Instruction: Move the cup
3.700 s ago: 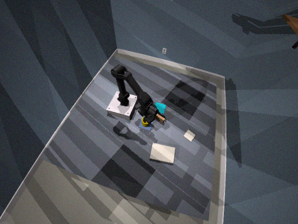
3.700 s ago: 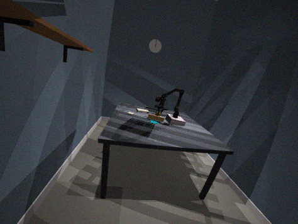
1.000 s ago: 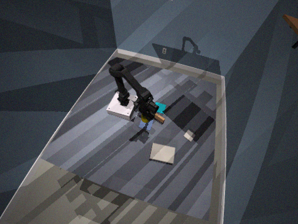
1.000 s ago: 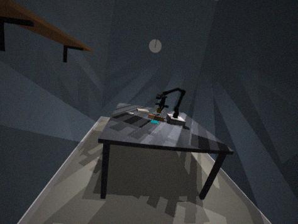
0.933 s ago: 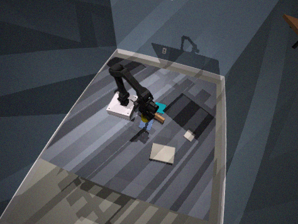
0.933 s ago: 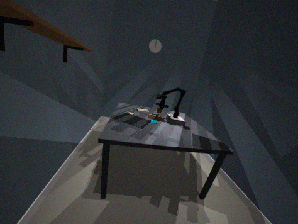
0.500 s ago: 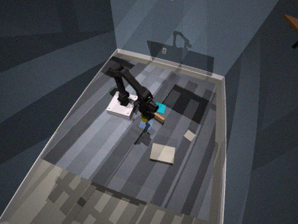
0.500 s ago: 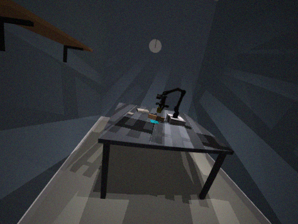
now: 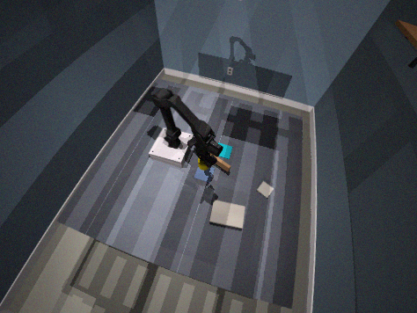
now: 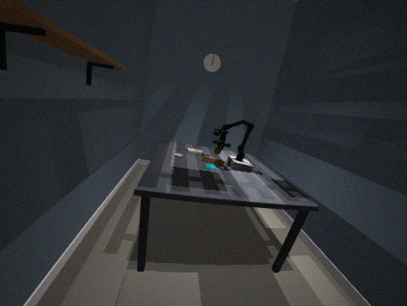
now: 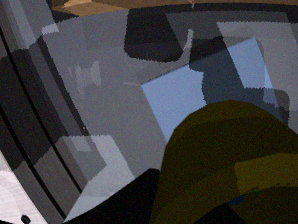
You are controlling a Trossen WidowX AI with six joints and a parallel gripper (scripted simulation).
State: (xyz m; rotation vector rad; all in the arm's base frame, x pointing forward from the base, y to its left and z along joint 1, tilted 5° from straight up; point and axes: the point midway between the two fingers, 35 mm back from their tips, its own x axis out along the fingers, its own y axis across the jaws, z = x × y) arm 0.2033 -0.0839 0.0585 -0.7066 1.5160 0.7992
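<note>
The cyan pad is 17 cm to the left of my gripper tip, 12 cm below it and 11 cm ahead of it. Also, from my gripper tip: wooden block (10 cm below, 7 cm to the left, 7 cm ahead); then pale blue pad (12 cm below, 3 cm ahead, 2 cm to the right); then yellow cup (2 cm to the right, 2 cm ahead).
</note>
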